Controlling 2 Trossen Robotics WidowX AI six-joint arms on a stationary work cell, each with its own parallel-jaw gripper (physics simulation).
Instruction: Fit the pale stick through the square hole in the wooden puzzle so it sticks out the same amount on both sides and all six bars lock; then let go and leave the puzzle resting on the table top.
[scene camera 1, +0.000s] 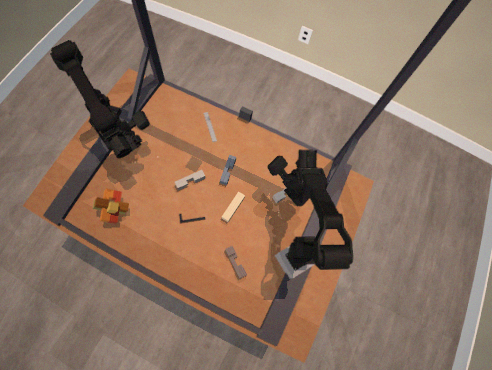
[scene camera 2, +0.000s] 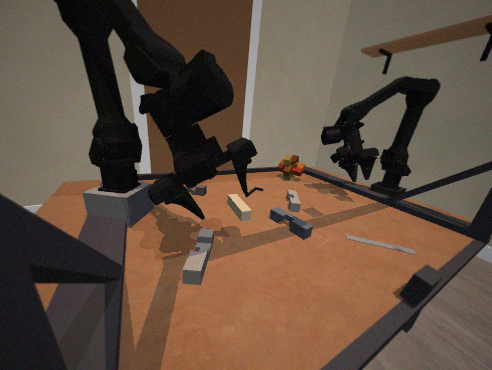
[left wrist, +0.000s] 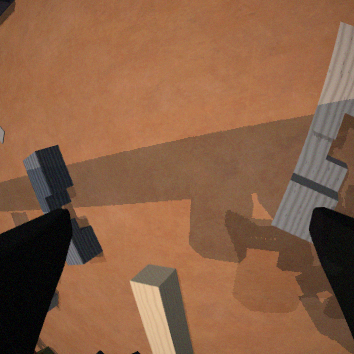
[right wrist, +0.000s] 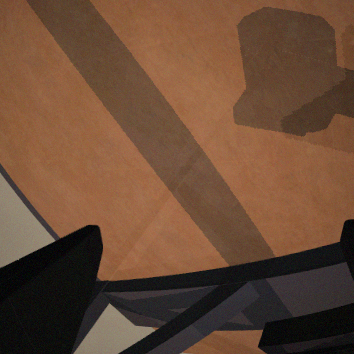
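Note:
The pale stick (scene camera 1: 233, 207) (scene camera 2: 239, 207) (left wrist: 157, 315) lies flat on the table top near the middle. The wooden puzzle (scene camera 1: 111, 206) (scene camera 2: 291, 166), a cross of orange, red, brown and yellow bars, rests on the table at the left in scene camera 1; its square hole is too small to make out. My left gripper (scene camera 2: 225, 206) (left wrist: 194, 222) is open and empty above the table, with the stick's end between and below its fingers in the left wrist view. My right gripper (scene camera 2: 361, 179) (right wrist: 227, 237) is open and empty, raised above the table, away from the stick and puzzle.
Notched bars lie around the stick: blue-grey (scene camera 1: 227, 171) (scene camera 2: 291, 223), whitish (scene camera 1: 190, 180) (scene camera 2: 294, 200), light grey (scene camera 2: 198, 257) (left wrist: 305, 180) and brownish (scene camera 1: 235, 262). A black hex key (scene camera 1: 195, 219), a thin grey strip (scene camera 1: 210, 127) (scene camera 2: 380, 244) and a dark block (scene camera 1: 245, 114) also show.

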